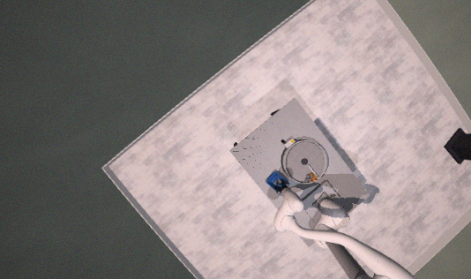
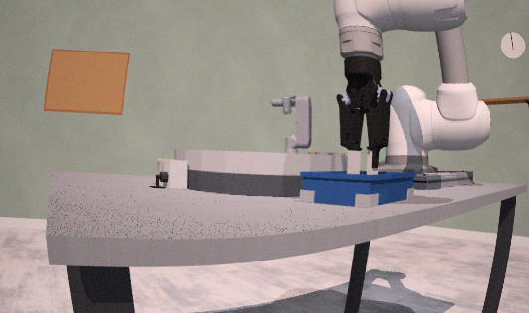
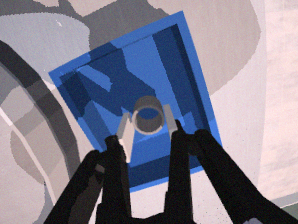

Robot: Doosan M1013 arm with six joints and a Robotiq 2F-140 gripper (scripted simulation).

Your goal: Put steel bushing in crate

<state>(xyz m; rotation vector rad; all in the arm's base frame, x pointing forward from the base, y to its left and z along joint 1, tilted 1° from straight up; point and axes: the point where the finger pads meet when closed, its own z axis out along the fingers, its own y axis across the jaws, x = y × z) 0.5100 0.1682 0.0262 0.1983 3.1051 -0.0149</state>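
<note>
Right now the blue crate is 1 cm behind my hand and 3 cm below it. Also, from my hand: round grey turning table: 5 cm behind, 33 cm to the right.
</note>
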